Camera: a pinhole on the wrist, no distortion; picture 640 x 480 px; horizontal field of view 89.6 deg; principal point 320.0 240.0 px. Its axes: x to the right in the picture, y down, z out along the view. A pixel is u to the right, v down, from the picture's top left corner.
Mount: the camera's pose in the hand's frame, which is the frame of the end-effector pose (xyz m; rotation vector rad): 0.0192 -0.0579 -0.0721 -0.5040 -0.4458 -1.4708
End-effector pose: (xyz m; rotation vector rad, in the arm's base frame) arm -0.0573 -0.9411 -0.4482 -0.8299 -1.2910 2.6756
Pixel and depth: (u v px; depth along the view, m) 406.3 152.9 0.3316
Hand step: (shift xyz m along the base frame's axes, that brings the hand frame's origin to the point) -0.0651 -0.2336 0.1125
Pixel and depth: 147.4 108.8 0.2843
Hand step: 0.0851 -0.2299 -0.0837
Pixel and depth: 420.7 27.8 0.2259
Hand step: 0.0258 -0.1530 0.1278
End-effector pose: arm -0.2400 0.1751 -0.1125 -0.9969 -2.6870 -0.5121
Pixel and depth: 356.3 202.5 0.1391
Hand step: -0.0042 0.0306 -0.0427
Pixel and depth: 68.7 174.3 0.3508
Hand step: 0.2809 0.2481 0.0119
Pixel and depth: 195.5 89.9 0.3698
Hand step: 0.2752 0.1614 -0.1297
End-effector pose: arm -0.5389 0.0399 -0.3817 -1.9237 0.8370 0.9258
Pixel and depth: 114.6 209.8 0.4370
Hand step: -0.3915 -0.0665 -0.1883
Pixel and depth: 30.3 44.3 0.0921
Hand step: -0.0574 -0.0548 0.0255
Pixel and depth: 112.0 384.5 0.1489
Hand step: -0.0430 -0.0722 -0.1084
